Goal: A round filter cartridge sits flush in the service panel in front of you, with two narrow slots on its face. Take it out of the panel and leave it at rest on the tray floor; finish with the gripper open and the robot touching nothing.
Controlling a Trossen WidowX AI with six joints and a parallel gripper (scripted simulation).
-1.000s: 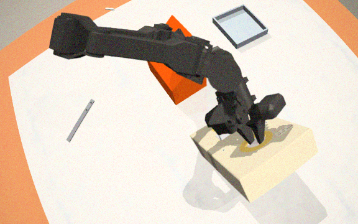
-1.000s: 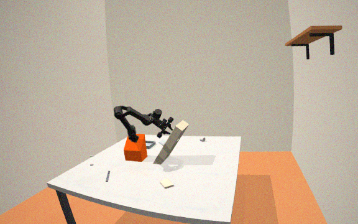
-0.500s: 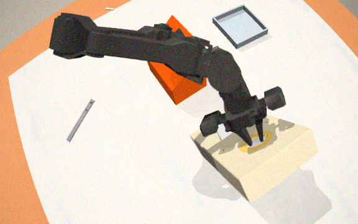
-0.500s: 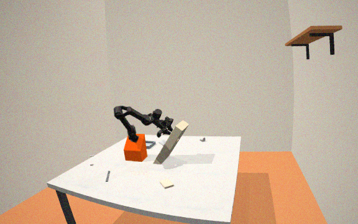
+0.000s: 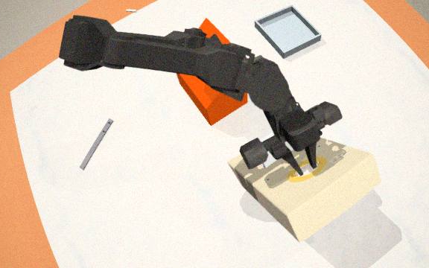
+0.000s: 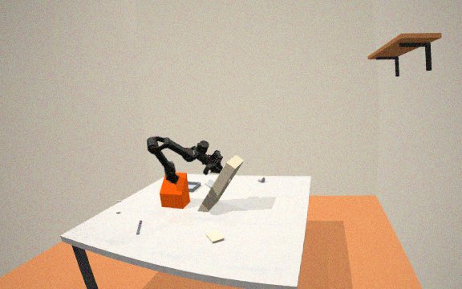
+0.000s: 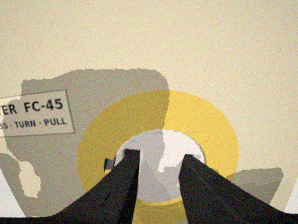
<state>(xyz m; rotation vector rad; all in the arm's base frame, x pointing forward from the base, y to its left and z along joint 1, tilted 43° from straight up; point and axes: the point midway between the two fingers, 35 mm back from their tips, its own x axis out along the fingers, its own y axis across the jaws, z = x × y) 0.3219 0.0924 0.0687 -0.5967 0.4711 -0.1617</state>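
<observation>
My gripper tip is 8 cm above the service panel and 4 cm past it. The rest, counted from my gripper tip: grey tray (44 cm behind, 26 cm to the left, 22 cm below); then round filter cartridge (1 cm below, 1 cm ahead).
</observation>
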